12 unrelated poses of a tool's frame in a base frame.
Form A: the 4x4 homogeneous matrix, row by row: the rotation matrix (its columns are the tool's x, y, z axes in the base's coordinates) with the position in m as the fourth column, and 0 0 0 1 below. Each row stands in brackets.
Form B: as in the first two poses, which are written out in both.
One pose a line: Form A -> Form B
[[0.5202 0.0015 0.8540 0.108], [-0.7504 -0.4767 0.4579 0.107], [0.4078 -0.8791 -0.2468 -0.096], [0 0 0 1]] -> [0.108 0.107 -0.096 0.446 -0.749 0.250 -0.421]
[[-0.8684 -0.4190 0.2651 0.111], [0.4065 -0.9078 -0.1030 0.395], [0.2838 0.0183 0.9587 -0.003], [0 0 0 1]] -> [0.111 0.395 -0.003 0.214 0.142 -0.022 0.966]
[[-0.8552 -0.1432 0.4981 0.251], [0.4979 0.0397 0.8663 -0.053], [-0.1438 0.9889 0.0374 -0.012], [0 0 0 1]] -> [0.251 -0.053 -0.012 0.235 0.130 0.681 0.681]
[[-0.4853 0.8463 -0.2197 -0.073], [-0.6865 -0.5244 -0.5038 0.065], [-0.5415 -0.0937 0.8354 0.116], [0 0 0 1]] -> [-0.073 0.065 0.116 0.454 0.226 0.177 -0.843]
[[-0.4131 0.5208 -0.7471 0.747], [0.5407 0.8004 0.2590 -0.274], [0.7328 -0.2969 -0.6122 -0.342], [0 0 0 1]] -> [0.747 -0.274 -0.342 0.440 -0.316 -0.840 0.011]
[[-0.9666 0.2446 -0.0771 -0.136], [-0.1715 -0.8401 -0.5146 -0.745], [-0.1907 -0.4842 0.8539 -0.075], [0 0 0 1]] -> [-0.136 -0.745 -0.075 0.109 0.070 0.261 -0.957]
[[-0.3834 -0.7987 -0.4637 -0.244], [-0.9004 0.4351 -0.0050 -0.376], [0.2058 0.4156 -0.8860 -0.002], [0 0 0 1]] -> [-0.244 -0.376 -0.002 0.204 0.517 -0.822 -0.125]
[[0.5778 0.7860 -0.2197 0.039], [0.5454 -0.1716 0.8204 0.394], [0.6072 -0.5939 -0.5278 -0.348], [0 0 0 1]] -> [0.039 0.394 -0.348 0.469 -0.755 -0.441 -0.128]
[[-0.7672 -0.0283 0.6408 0.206], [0.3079 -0.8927 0.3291 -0.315], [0.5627 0.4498 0.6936 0.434], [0 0 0 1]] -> [0.206 -0.315 0.434 0.092 0.329 0.213 0.916]
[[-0.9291 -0.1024 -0.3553 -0.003], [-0.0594 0.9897 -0.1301 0.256], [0.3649 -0.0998 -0.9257 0.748], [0 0 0 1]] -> [-0.003 0.256 0.748 0.184 0.041 -0.980 0.059]
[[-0.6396 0.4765 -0.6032 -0.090], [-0.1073 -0.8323 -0.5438 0.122], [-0.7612 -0.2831 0.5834 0.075], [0 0 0 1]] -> [-0.090 0.122 0.075 0.167 0.390 0.237 -0.874]
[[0.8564 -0.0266 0.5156 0.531], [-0.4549 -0.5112 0.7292 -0.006], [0.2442 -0.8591 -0.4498 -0.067], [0 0 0 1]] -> [0.531 -0.006 -0.067 0.473 -0.839 0.143 -0.226]
